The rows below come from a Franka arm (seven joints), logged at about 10 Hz.
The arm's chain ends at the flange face. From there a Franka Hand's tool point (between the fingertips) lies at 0.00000 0.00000 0.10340 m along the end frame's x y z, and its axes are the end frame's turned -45 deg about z.
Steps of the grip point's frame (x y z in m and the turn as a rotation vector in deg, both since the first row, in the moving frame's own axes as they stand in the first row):
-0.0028, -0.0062, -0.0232, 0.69, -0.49, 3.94
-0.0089, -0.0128, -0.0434, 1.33, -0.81, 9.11
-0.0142, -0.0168, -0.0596, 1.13, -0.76, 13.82
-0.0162, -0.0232, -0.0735, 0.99, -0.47, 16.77
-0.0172, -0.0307, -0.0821, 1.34, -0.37, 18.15
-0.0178, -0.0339, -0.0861, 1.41, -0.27, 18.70
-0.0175, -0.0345, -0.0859, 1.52, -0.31, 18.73
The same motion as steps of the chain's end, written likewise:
-0.0049, -0.0021, -0.0232, 0.14, -0.83, 3.94
-0.0127, -0.0019, -0.0434, 0.37, -1.51, 9.11
-0.0196, -0.0011, -0.0596, 0.26, -1.34, 13.82
-0.0261, -0.0040, -0.0735, 0.37, -1.03, 16.77
-0.0319, -0.0080, -0.0821, 0.69, -1.21, 18.15
-0.0347, -0.0096, -0.0861, 0.81, -1.19, 18.70
-0.0347, -0.0101, -0.0859, 0.86, -1.29, 18.73

